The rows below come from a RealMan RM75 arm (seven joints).
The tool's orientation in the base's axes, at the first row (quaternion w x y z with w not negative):
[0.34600, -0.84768, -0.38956, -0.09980]
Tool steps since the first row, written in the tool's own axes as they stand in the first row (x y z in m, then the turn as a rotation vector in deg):
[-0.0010, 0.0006, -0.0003, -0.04, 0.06, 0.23]
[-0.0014, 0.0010, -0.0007, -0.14, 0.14, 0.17]
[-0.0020, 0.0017, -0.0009, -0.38, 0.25, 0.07]
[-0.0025, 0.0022, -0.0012, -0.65, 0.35, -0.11]
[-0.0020, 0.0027, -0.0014, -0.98, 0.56, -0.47]
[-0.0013, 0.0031, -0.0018, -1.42, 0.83, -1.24]
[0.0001, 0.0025, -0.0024, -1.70, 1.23, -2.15]
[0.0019, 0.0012, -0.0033, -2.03, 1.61, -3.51]
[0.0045, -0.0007, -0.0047, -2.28, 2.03, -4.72]
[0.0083, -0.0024, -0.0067, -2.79, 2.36, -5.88]
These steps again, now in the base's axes. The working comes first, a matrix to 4 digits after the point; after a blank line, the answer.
The tool's axes in the first row as the columns of a matrix, in the base's axes (used below as rounded here):
[0.6766, 0.7295, -0.1004]
[0.5914, -0.4571, 0.6644]
[0.4388, -0.5088, -0.7406]

[-0.0002, -0.0011, -0.0005, -0.01, 0.10, -0.22]
[-0.0001, -0.0018, -0.0006, -0.01, -0.03, -0.26]
[0.0000, -0.0026, -0.0011, -0.08, -0.29, -0.35]
[0.0000, -0.0033, -0.0013, -0.17, -0.62, -0.38]
[0.0008, -0.0033, -0.0012, -0.21, -1.15, -0.37]
[0.0016, -0.0034, -0.0008, -0.23, -2.04, -0.13]
[0.0021, -0.0027, 0.0005, -0.04, -3.00, 0.22]
[0.0025, -0.0016, 0.0027, 0.15, -4.27, 0.89]
[0.0030, -0.0001, 0.0058, 0.41, -5.41, 1.46]
[0.0045, 0.0016, 0.0098, 0.42, -6.64, 1.93]

